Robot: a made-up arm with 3 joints. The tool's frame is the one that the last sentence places. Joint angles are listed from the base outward.
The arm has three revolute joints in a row. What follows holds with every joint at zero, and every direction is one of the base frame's. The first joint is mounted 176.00 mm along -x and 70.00 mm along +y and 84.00 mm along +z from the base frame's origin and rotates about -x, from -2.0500 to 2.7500 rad. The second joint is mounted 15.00 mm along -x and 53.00 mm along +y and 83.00 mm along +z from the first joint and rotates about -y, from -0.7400 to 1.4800 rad. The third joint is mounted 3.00 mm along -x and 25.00 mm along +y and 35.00 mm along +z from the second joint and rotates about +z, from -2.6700 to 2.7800 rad. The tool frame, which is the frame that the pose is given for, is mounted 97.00 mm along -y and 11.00 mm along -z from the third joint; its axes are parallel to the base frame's.
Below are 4 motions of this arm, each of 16 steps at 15 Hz.
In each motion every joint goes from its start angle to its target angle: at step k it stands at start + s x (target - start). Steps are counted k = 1, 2, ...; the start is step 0. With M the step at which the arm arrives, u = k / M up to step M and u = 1 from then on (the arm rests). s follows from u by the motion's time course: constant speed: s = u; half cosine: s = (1 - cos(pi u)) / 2; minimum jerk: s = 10 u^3 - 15 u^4 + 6 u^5.
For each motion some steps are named. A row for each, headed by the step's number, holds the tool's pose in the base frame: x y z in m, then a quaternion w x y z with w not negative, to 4 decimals.
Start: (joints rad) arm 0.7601 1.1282 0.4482
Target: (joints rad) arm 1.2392 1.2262 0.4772
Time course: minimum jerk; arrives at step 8
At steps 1, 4, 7, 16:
1: -0.1960 0.1525 0.1830 0.7189 -0.4188 -0.4135 0.3697
4: -0.1977 0.1741 0.1614 0.6495 -0.4997 -0.3829 0.4264
7: -0.1995 0.1900 0.1350 0.5708 -0.5701 -0.3443 0.4803
16: -0.1996 0.1905 0.1341 0.5680 -0.5722 -0.3429 0.4820

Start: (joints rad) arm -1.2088 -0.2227 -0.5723
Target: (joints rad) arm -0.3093 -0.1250 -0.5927
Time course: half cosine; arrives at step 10
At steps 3, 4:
3: -0.2409 -0.0323 0.1424 0.8457 0.4420 0.2230 -0.1991
4: -0.2416 -0.0236 0.1545 0.8712 0.3899 0.2049 -0.2169

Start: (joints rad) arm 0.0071 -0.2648 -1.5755
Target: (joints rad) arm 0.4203 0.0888 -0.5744
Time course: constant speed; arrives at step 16
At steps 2, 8, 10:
2: -0.2826 0.1438 0.2080 0.7414 -0.0948 0.0630 -0.6614
8: -0.2769 0.1254 0.1893 0.8509 -0.1139 -0.0170 -0.5126
10: -0.2718 0.1198 0.1850 0.8800 -0.1275 -0.0412 -0.4557

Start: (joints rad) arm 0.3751 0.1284 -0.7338
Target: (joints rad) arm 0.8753 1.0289 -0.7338
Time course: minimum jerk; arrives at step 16
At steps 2, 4, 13, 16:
2: -0.2617 0.1118 0.1718 0.9189 -0.1521 -0.1335 -0.3386
4: -0.2626 0.1133 0.1648 0.9151 -0.1577 -0.1764 -0.3266
13: -0.2486 0.1037 0.1057 0.8192 -0.1850 -0.5325 -0.1058
16: -0.2466 0.1023 0.1032 0.8108 -0.1845 -0.5484 -0.0882

